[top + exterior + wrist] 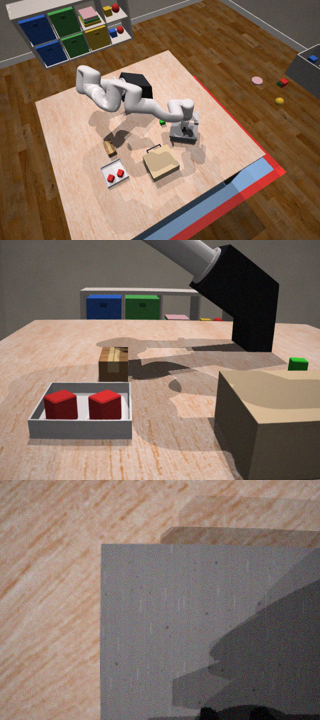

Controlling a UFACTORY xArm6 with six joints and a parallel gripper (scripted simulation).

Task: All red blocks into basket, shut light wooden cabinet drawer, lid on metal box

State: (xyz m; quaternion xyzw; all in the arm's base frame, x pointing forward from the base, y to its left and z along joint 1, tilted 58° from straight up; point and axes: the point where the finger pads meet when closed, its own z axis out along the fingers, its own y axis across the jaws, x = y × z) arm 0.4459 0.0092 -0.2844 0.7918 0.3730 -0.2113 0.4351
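My gripper is now 7 cm above the metal box. From my hand the other things lie so: grey lid 3 cm below; then drawer 9 cm ahead, 25 cm to the right, 6 cm below; then light wooden cabinet 11 cm ahead, 25 cm to the right, 6 cm below.
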